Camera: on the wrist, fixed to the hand. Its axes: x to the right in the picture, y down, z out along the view.
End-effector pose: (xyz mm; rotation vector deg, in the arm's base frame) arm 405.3 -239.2 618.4 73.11 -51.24 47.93
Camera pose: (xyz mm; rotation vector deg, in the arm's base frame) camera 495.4 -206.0 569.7 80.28 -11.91 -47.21
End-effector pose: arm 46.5 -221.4 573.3 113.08 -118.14 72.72
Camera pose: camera 107.7 -180.7 652.0 152.15 -14.53 3.44
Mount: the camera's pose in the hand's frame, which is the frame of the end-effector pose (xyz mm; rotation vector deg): -4.7 -98.0 -44.3 -20.89 -28.95 -86.75
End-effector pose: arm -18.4 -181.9 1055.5 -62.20 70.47 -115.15
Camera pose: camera -56.9 -114.9 1130.4 122.11 -15.38 80.90
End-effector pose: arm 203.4 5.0 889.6 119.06 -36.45 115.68
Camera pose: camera 204.0 111.6 904.3 101.61 26.12 28.38
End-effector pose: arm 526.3 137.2 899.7 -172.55 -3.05 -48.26
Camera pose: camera 495.7 234.0 935.6 105.74 92.52 -3.81
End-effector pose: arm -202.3 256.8 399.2 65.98 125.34 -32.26
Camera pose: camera -296.2 228.6 443.7 -53.72 124.06 -46.77
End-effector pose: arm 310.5 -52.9 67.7 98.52 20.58 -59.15
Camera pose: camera 262.8 27.0 13.6 32.86 85.64 -124.77
